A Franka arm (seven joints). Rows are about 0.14 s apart.
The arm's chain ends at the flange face. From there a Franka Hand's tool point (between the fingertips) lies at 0.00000 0.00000 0.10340 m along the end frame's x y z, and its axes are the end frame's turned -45 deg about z.
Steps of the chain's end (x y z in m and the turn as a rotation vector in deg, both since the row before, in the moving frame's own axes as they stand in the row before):
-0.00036, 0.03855, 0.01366, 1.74, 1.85, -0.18
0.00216, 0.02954, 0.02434, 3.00, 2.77, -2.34
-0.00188, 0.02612, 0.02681, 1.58, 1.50, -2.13
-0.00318, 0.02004, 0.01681, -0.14, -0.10, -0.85
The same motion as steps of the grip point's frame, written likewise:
-0.02293, 0.02714, 0.01356, -0.08, 2.54, -0.18
-0.01201, 0.02197, 0.02408, 0.16, 4.08, -2.34
-0.01587, 0.01697, 0.02674, 0.06, 2.18, -2.13
-0.01672, 0.01198, 0.01681, -0.03, -0.17, -0.85

